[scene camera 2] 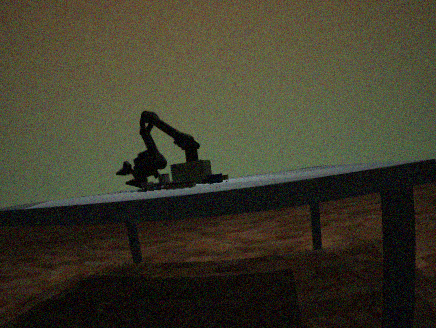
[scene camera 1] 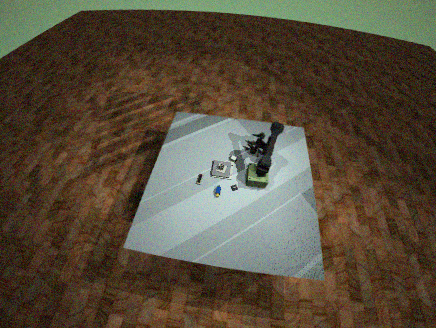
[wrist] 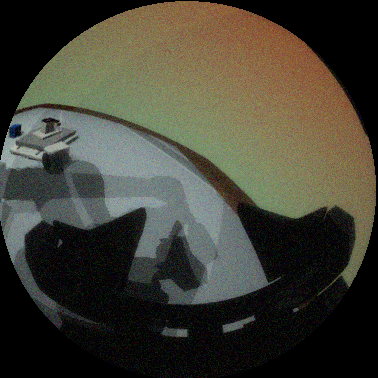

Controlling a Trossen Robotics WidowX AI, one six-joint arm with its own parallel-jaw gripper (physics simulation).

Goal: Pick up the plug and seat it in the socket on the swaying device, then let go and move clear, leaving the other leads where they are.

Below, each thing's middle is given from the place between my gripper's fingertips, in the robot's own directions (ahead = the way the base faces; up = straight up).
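Labels:
Device with socket (wrist: 32,143), measured from my hand: 24 cm ahead of it, 27 cm to the left of it, 4 cm below it.

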